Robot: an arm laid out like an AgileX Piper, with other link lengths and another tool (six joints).
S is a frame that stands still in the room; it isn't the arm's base.
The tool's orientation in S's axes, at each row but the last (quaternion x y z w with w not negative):
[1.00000, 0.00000, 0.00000, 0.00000]
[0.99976, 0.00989, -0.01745, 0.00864]
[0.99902, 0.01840, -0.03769, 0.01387]
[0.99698, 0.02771, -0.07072, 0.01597]
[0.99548, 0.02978, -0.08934, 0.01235]
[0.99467, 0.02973, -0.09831, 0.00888]
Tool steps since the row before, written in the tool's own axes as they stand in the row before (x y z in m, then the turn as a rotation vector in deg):
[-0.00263, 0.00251, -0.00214, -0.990, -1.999, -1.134]
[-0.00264, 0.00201, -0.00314, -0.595, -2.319, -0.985]
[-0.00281, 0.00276, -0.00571, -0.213, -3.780, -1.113]
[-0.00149, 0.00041, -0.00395, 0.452, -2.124, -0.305]
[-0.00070, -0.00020, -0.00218, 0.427, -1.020, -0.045]
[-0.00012, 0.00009, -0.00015, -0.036, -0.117, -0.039]
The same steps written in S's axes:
[-0.00263, -0.00251, 0.00214, -0.990, 1.999, 1.134]
[-0.00249, -0.00201, 0.00326, -0.607, 2.324, 0.966]
[-0.00227, -0.00269, 0.00598, -0.272, 3.801, 1.026]
[-0.00090, -0.00035, 0.00413, 0.367, 2.155, 0.178]
[-0.00031, 0.00022, 0.00227, 0.365, 1.044, -0.052]
[-0.00008, -0.00009, 0.00017, -0.035, 0.116, 0.044]

